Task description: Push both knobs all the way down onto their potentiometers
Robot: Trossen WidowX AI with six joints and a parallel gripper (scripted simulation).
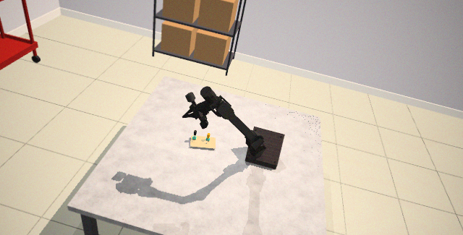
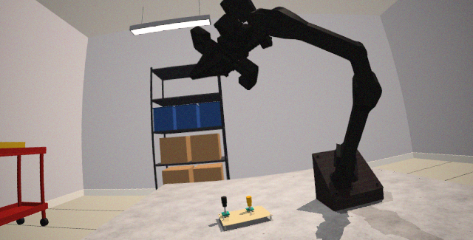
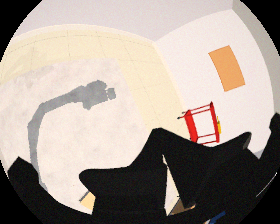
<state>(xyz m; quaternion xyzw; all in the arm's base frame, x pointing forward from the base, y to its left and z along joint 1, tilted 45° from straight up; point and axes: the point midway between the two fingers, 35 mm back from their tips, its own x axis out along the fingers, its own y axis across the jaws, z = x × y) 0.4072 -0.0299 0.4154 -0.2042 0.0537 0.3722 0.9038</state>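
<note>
Now: the orange knob 360 mm below my gripper tip, 300 mm to the right of it and 90 mm behind it. The rest, counted from my gripper tip: black knob 340 mm below, 280 mm to the right, 10 mm behind.
</note>
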